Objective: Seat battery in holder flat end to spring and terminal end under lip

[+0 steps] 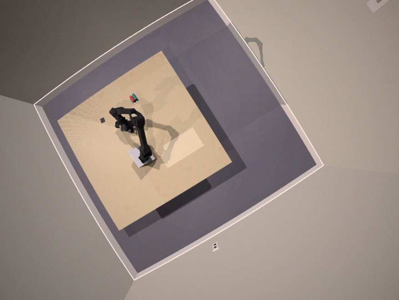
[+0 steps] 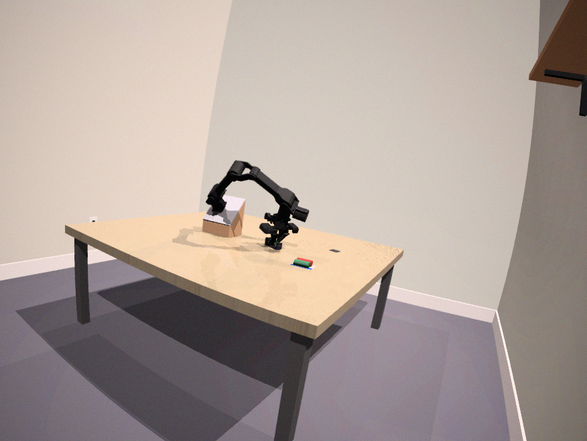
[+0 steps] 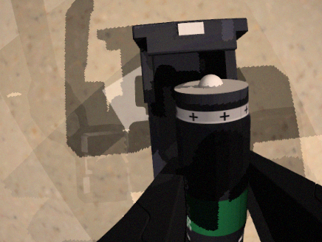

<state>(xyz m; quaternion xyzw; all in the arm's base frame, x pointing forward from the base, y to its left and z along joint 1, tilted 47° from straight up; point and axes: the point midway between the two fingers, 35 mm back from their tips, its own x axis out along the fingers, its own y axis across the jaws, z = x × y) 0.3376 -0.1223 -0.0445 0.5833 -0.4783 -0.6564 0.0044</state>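
Right now the battery is 10 mm above my gripper tip.
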